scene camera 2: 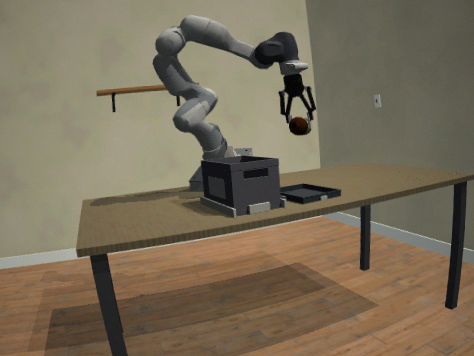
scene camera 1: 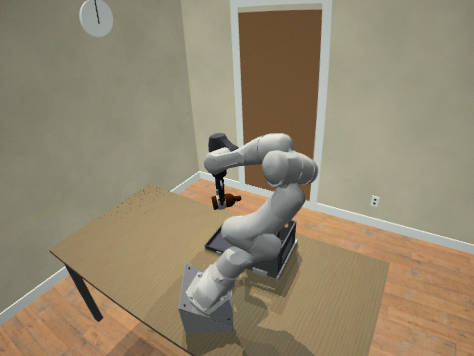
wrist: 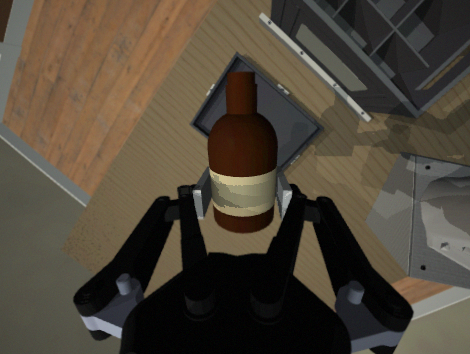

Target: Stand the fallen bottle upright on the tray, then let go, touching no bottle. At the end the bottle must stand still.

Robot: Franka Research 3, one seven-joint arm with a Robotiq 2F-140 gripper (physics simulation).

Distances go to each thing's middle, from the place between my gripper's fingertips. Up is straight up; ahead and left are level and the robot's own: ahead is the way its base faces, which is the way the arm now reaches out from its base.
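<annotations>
I see the brown bottle [wrist: 242, 145], and it is 2 cm above my hand, 2 cm to the right of it and 1 cm ahead of it.
</annotations>
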